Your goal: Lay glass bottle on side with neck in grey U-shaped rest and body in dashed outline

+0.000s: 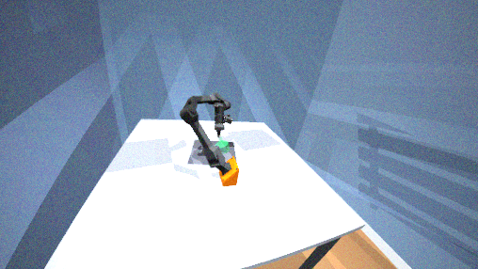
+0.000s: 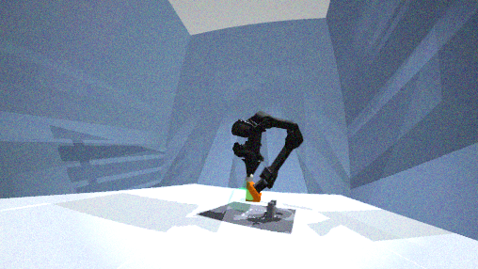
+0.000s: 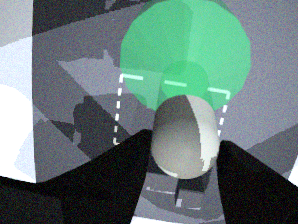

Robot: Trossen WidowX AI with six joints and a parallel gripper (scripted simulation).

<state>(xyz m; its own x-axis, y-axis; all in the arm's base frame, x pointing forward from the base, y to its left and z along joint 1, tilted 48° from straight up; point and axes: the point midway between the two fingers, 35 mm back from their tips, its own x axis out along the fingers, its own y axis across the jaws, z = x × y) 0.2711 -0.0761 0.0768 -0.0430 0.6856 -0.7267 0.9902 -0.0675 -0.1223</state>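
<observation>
The glass bottle lies 2 cm to the right of my gripper tip and 5 cm below it. Also, from my gripper tip: dark grey mat 3 cm to the left, 14 cm below.
</observation>
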